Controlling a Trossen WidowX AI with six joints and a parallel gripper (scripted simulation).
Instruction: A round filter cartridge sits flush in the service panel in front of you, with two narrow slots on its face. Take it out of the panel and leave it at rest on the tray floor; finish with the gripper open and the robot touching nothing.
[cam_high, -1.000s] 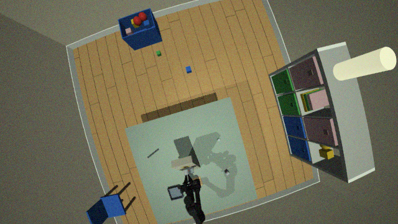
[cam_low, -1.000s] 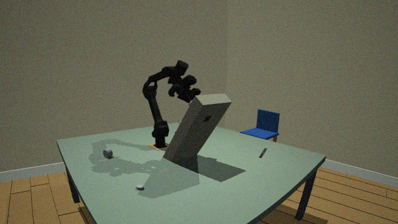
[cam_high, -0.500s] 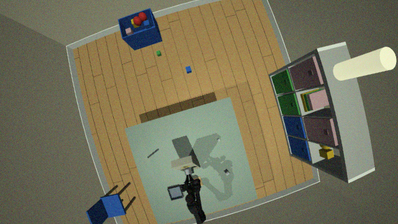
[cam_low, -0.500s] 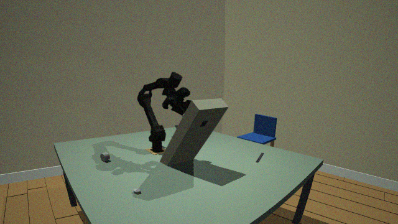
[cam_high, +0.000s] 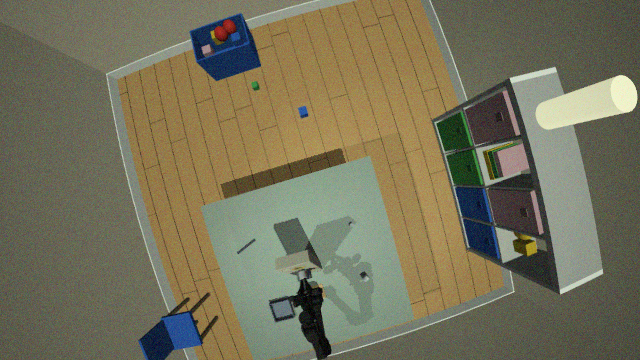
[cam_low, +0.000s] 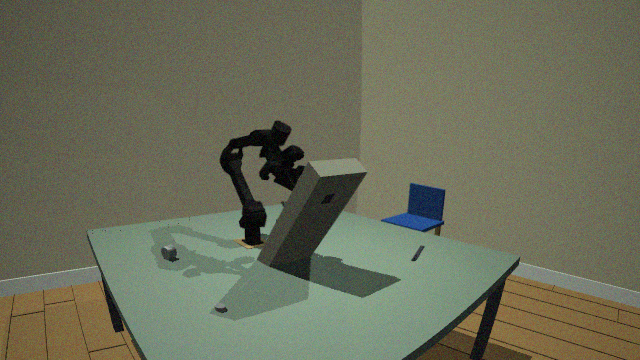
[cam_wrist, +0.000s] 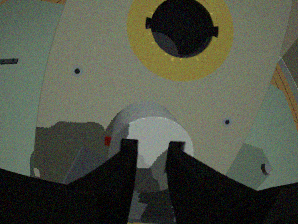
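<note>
The round filter cartridge lies 10 mm ahead of my gripper tip and 20 mm below it. The rest, counted from my gripper tip: small grey lump 240 mm behind, 380 mm to the right, 220 mm below; then grey square tray 330 mm behind, 280 mm to the left, 230 mm below.
</note>
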